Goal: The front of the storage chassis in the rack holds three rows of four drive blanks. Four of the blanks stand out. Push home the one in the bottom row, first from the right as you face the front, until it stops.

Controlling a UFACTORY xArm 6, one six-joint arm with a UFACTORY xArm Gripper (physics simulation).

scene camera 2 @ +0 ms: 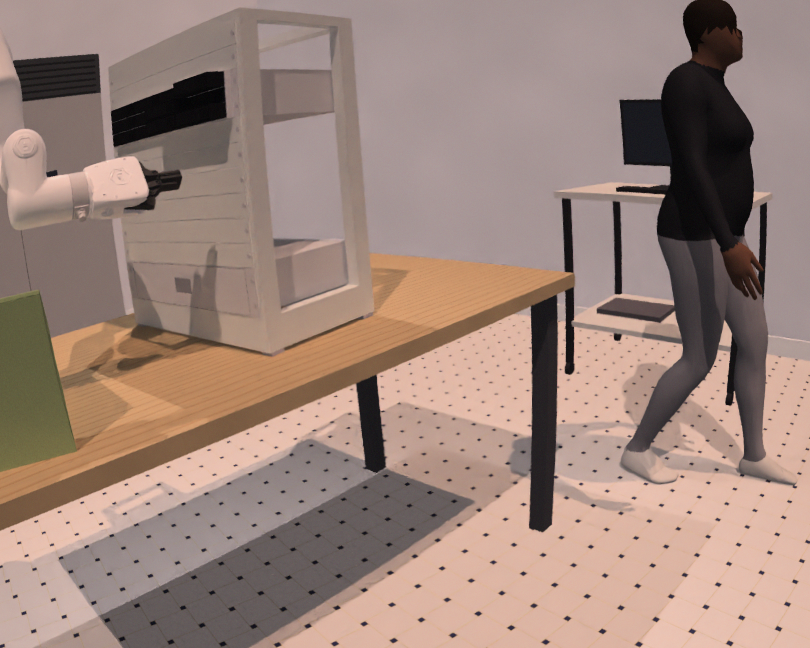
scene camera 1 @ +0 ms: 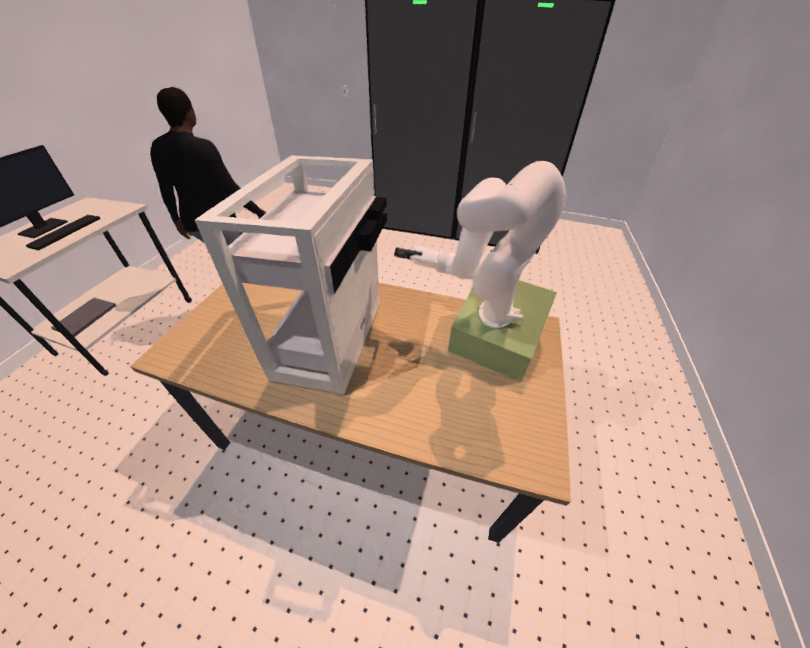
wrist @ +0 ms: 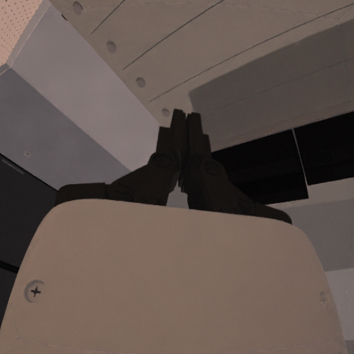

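Pixels of known places: gripper, between the fingertips: (scene camera 2: 179, 179) (scene camera 1: 395, 251); arm's base, origin of its link: (scene camera 1: 496, 313).
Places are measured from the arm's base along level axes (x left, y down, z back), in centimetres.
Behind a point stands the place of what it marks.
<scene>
The storage chassis (scene camera 1: 270, 270) {x 42.9, y -30.8, z -56.8 cm} (scene camera 2: 297, 91) {x -0.6, y -29.7, z -65.6 cm} sits high in the pale rack (scene camera 1: 318, 304) {x 43.3, y -24.1, z -43.1 cm} (scene camera 2: 253, 202) {x -6.5, y -10.1, z -51.0 cm}. Its black drive blanks (scene camera 1: 346, 260) {x 29.2, y -29.2, z -42.2 cm} (scene camera 2: 158, 108) {x 12.0, y -30.2, z -41.9 cm} form a dark band across the front, with some standing out in steps. The bottom-row blank first from the right (scene camera 2: 208, 115) {x -4.0, y -26.3, z -44.9 cm} is at the band's near lower end in scene camera 2. A black blank at that end (wrist: 260, 172) shows right of the fingers in the wrist view; how far it stands out is unclear. My gripper (scene camera 1: 397, 252) {x -0.3, y -16.0, z -40.1 cm} (scene camera 2: 180, 177) {x -0.3, y -16.0, z -40.1 cm} (wrist: 181, 129) is shut and empty, in front of the rack and lower than the blanks, apart from them.
The rack stands on a wooden table (scene camera 1: 405, 418) {x 43.0, y 17.2, z -18.5 cm} (scene camera 2: 432, 304) {x -5.5, y 17.2, z -91.6 cm}. The arm's green base block (scene camera 1: 489, 358) {x 11.6, y 11.9, z 2.2 cm} (scene camera 2: 33, 378) {x -18.2, y 5.5, z -6.5 cm} is on the same table. A person (scene camera 1: 185, 158) (scene camera 2: 705, 141) stands behind the rack, near a desk (scene camera 1: 101, 206) (scene camera 2: 716, 193) with a monitor. Dark cabinets (scene camera 1: 422, 121) stand beyond.
</scene>
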